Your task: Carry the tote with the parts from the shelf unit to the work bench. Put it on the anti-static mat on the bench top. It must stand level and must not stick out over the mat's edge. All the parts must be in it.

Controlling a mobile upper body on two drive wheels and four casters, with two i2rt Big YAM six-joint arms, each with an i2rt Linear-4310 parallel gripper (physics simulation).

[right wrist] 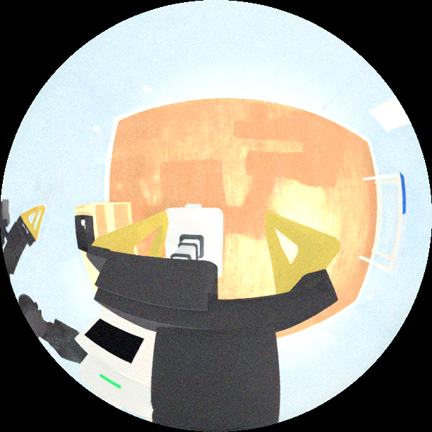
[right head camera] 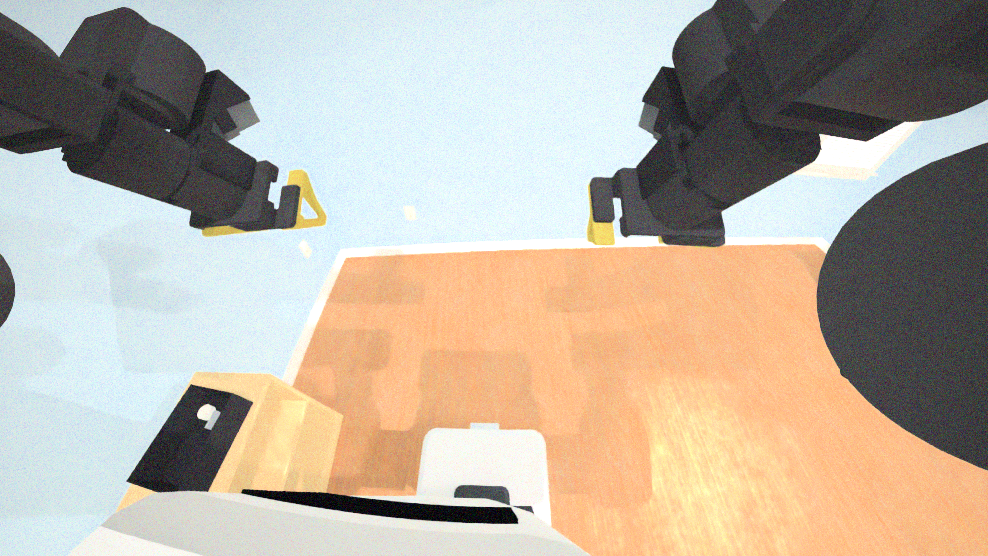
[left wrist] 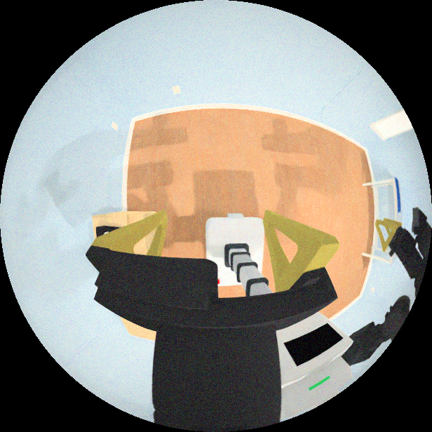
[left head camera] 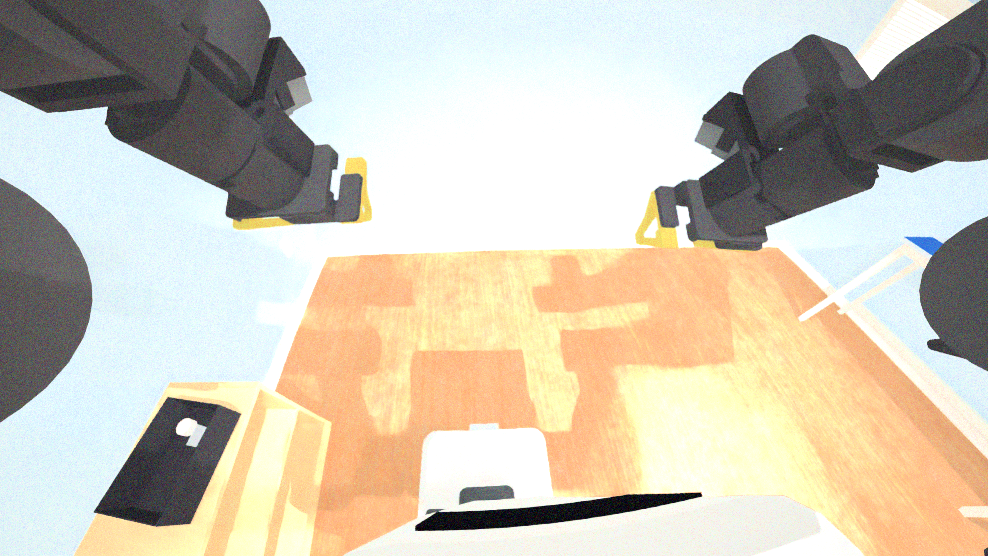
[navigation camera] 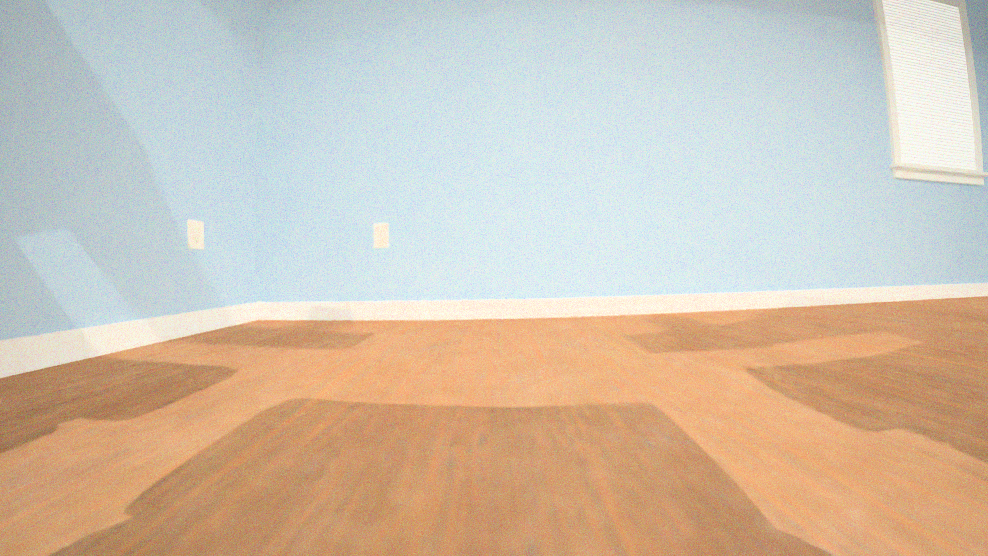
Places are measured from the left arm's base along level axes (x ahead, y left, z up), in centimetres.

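Pixels of known places: left gripper, fingertip midpoint: (right head camera: pixel 295 223) (left head camera: pixel 333 217); right gripper, fingertip midpoint: (right head camera: pixel 624 237) (left head camera: pixel 666 240).
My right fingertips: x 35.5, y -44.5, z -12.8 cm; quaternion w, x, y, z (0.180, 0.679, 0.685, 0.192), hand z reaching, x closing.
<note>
For each thing: its top centre in the pictures, then the offset to it from my right fingertips. "spot": a spot on its surface instead. Level surfaces: height alone.
- black tote, middle of its top: (left head camera: pixel 161 454) (right head camera: pixel 182 434) dx -22.0, dy +113.8, dz -57.2 cm
- light wooden shelf unit, surface spot: (left head camera: pixel 228 392) (right head camera: pixel 243 382) spot: dx -0.9, dy +111.9, dz -67.1 cm
- white round part, middle of its top: (left head camera: pixel 183 426) (right head camera: pixel 204 411) dx -13.4, dy +119.4, dz -64.5 cm
- grey part, middle of its top: (left head camera: pixel 194 434) (right head camera: pixel 212 419) dx -15.6, dy +112.3, dz -62.9 cm
- white-legged table with a blue top, its level: dz -36.5 cm
- wooden floor, its level: dz -128.1 cm
The black tote (left head camera: pixel 162 466) (right head camera: pixel 190 446) (right wrist: pixel 84 235) stands on top of the light wooden shelf unit (left head camera: pixel 228 392) (right head camera: pixel 241 384) (right wrist: pixel 103 220) at the lower left of the head views. A white round part (left head camera: pixel 185 426) (right head camera: pixel 205 412) and a grey part (left head camera: pixel 196 435) (right head camera: pixel 212 419) show inside; its near end is dark. My left gripper (left head camera: pixel 301 219) (right head camera: pixel 266 229) (left wrist: pixel 214 215) and right gripper (left head camera: pixel 677 243) (right head camera: pixel 632 242) (right wrist: pixel 217 212) are open and empty, well away from the tote. A white-legged table with a blue top (left head camera: pixel 922 244) (left wrist: pixel 398 195) (right wrist: pixel 403 195), perhaps the work bench, stands at the right. I cannot make out its mat.
My white base (left head camera: pixel 487 459) (right head camera: pixel 483 459) is at the bottom middle, on the wooden floor (left head camera: pixel 483 318) (navigation camera: pixel 483 366), with the shelf unit close at its left. In the navigation view a blue wall (navigation camera: pixel 552 152) with a white skirting board (navigation camera: pixel 518 309) runs across; a window (navigation camera: pixel 932 89) is at the right.
</note>
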